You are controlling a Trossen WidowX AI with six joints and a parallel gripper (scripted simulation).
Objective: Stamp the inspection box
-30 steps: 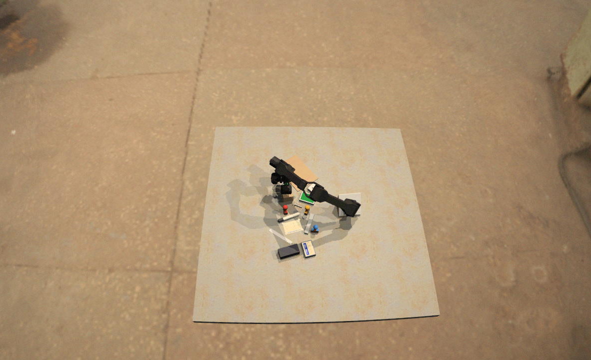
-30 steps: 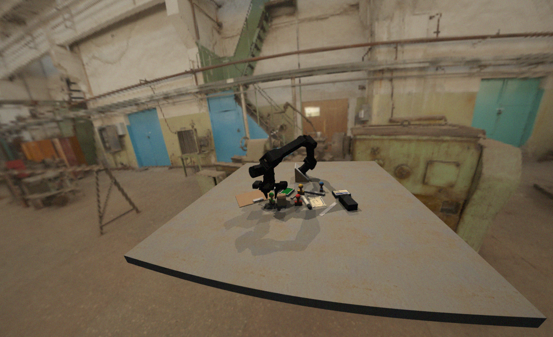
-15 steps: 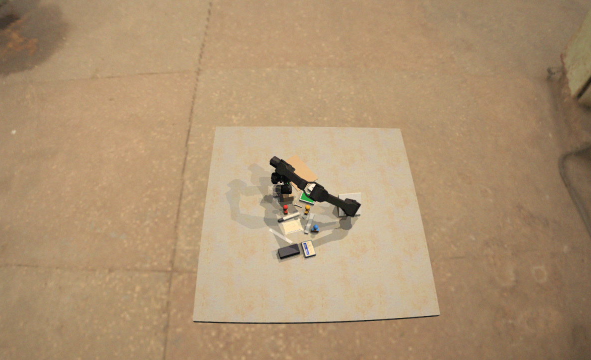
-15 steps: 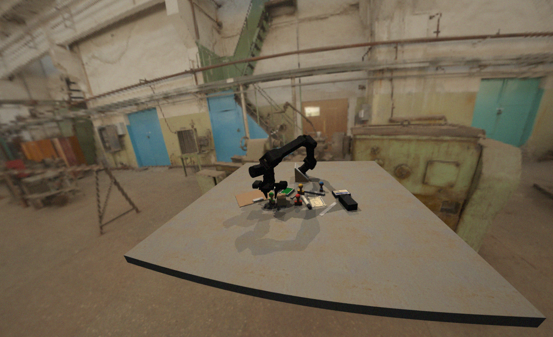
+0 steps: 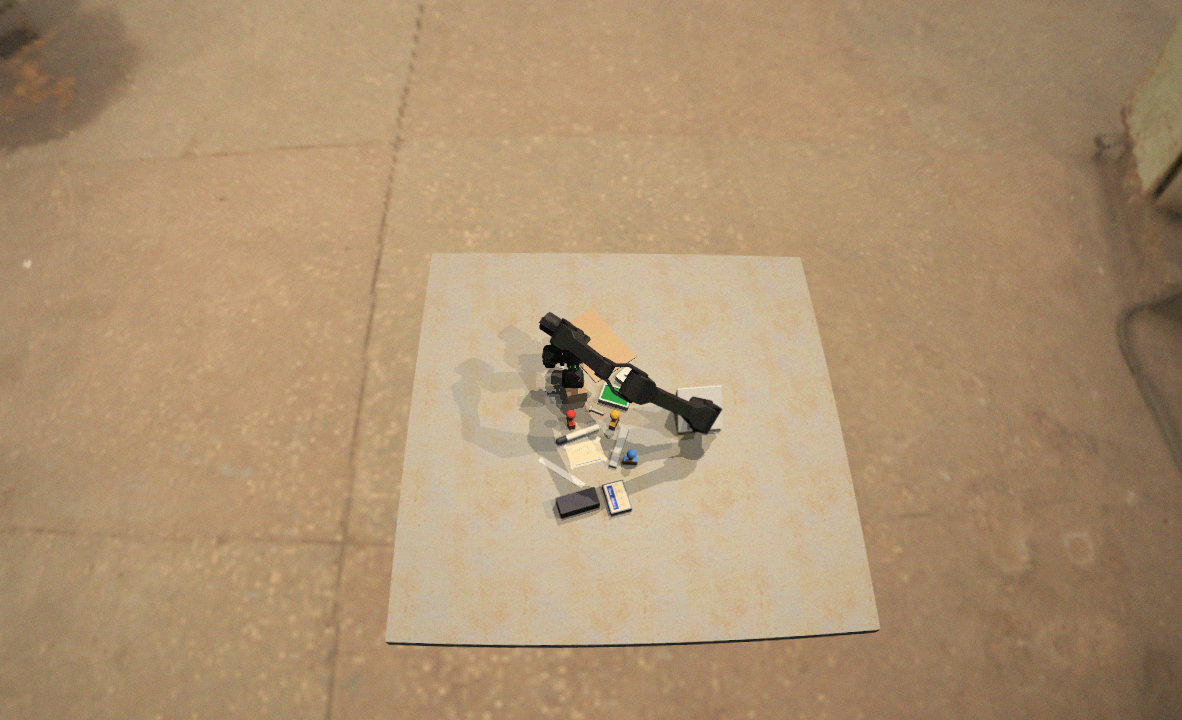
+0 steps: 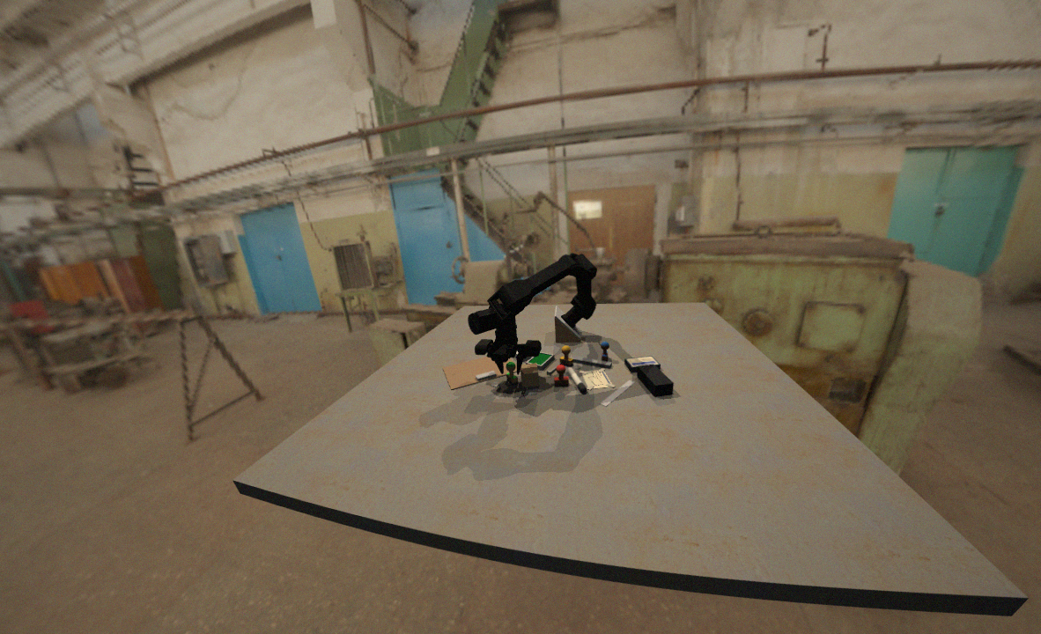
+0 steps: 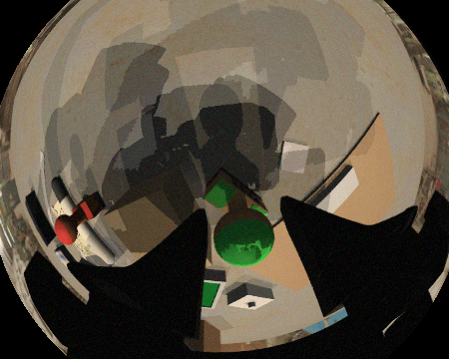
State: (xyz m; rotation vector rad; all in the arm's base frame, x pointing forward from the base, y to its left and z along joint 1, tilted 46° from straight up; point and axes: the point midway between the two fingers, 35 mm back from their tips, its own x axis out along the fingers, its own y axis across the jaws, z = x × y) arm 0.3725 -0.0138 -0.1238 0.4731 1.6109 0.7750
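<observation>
My gripper tip is now 10 mm above the green stamp. Also, from my gripper tip: green ink pad (140 mm behind, 50 mm to the left, 20 mm below); then bolt (80 mm behind, 100 mm to the left, 20 mm below); then tan cardboard box (20 mm behind, 60 mm to the left, 10 mm below).
</observation>
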